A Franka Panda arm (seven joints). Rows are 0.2 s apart.
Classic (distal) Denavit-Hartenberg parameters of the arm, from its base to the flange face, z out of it. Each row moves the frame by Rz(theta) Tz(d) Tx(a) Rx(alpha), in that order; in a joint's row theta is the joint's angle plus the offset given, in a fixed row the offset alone. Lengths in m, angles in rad.
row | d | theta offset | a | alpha
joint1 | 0.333 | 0 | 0 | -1.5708
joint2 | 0 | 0 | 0 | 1.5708
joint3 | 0.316 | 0 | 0.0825 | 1.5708
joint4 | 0 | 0 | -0.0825 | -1.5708
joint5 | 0.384 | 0 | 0 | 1.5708
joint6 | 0 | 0 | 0.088 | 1.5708
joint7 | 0.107 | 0 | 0 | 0
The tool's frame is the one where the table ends.
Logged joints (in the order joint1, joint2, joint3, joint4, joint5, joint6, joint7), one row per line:
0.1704, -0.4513, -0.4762, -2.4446, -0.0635, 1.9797, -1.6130
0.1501, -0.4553, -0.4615, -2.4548, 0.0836, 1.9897, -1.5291
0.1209, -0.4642, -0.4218, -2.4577, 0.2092, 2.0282, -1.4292
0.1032, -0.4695, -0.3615, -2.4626, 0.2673, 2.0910, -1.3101
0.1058, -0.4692, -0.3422, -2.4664, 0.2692, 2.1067, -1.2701
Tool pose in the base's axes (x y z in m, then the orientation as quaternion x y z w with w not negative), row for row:
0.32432, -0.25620, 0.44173, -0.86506, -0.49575, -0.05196, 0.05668
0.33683, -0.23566, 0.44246, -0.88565, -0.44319, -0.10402, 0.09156
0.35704, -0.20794, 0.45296, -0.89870, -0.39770, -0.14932, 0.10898
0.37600, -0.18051, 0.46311, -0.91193, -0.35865, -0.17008, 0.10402
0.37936, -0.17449, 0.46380, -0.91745, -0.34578, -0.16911, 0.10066
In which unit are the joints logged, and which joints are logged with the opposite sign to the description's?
The joints are logged in radians. Opposite sign: joint1.
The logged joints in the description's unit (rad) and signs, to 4 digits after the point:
-0.1704, -0.4513, -0.4762, -2.4446, -0.0635, 1.9797, -1.6130
-0.1501, -0.4553, -0.4615, -2.4548, 0.0836, 1.9897, -1.5291
-0.1209, -0.4642, -0.4218, -2.4577, 0.2092, 2.0282, -1.4292
-0.1032, -0.4695, -0.3615, -2.4626, 0.2673, 2.0910, -1.3101
-0.1058, -0.4692, -0.3422, -2.4664, 0.2692, 2.1067, -1.2701

